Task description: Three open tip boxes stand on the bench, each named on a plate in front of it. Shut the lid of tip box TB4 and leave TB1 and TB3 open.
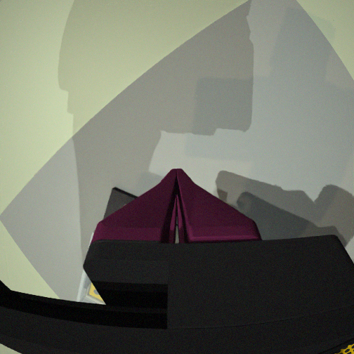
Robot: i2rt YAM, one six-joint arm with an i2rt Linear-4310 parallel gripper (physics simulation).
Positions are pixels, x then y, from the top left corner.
Scene:
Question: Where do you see a dark block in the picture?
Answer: At 118, 198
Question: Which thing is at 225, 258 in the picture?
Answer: My gripper.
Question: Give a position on a grey mat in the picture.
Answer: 248, 107

